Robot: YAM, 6 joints.
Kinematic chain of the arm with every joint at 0, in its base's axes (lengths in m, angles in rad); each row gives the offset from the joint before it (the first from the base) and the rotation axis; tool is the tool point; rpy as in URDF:
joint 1: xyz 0 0 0.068 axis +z
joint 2: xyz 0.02 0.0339 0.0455 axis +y
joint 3: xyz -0.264 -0.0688 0 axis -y
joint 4: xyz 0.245 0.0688 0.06 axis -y
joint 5: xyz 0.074 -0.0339 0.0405 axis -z
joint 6: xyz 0.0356 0 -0.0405 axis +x
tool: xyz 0 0 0 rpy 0 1.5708 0
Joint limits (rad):
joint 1: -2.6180..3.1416
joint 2: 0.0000..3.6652
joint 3: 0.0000..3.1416
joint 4: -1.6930..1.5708
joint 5: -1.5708..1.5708
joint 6: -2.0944..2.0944
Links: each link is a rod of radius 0.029 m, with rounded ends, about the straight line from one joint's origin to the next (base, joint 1, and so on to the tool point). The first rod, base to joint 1, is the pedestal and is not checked.
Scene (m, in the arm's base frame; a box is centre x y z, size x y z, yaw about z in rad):
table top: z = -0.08
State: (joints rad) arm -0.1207 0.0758 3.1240 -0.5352 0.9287 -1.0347
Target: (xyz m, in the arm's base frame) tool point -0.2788 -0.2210 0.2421
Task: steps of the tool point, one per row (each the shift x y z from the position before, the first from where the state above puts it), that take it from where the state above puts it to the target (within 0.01 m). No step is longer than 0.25 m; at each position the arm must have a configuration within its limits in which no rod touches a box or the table.
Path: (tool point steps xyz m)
1: 0.0811 0.1377 0.1914
2: 0.1591 0.0557 0.1569
3: 0.1696 -0.0506 0.1004
4: 0.1135 -0.1342 0.0323
5: 0.0209 -0.1598 -0.0356
6: -0.0641 -0.1203 -0.0917
7: -0.1041 -0.0378 -0.1271
8: -0.0856 0.0480 -0.1372

